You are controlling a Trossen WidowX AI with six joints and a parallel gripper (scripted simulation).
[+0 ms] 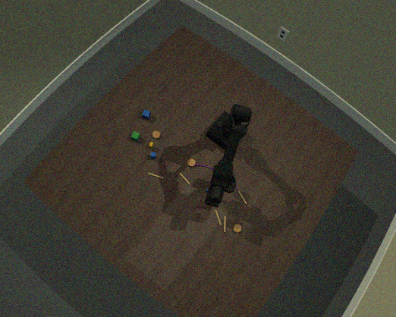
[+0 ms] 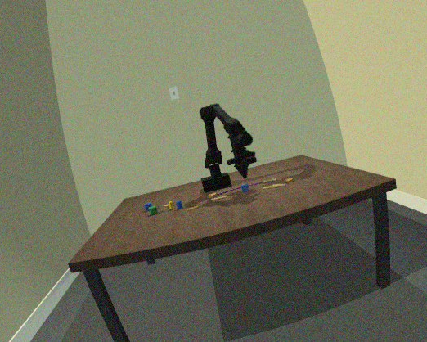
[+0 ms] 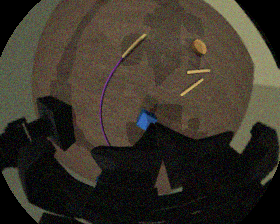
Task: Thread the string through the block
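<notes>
My gripper tip is now 90 mm past the thin stick, 110 mm to the right of it and 60 mm above it. Also, from my gripper tip: green cube: 20 mm ahead, 470 mm to the right, 40 mm below; then round wooden button: 60 mm behind, 170 mm to the right, 50 mm below; then yellow block: 10 mm ahead, 380 mm to the right, 40 mm below.
</notes>
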